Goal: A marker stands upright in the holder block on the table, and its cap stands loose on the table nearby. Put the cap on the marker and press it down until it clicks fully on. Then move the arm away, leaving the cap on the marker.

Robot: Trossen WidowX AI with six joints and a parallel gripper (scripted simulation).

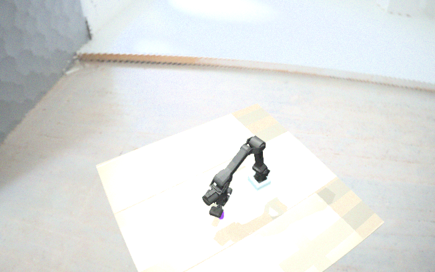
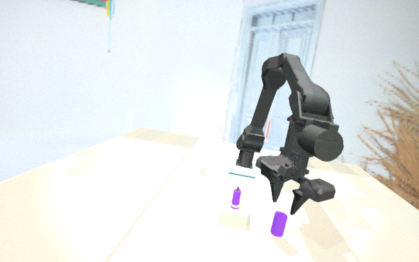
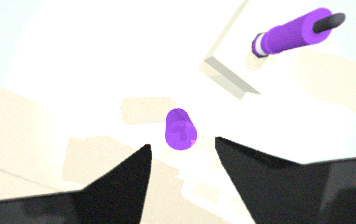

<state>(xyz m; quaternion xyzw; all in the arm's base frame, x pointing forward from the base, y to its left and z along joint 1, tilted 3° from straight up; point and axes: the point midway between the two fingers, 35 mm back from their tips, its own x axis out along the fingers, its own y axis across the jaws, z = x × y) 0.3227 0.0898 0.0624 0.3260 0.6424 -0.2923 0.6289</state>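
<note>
Now: gripper tip 4 cm above the purple cap. Round my gripper tip: holder block 11 cm to the right, 5 cm below, 2 cm behind.
</note>
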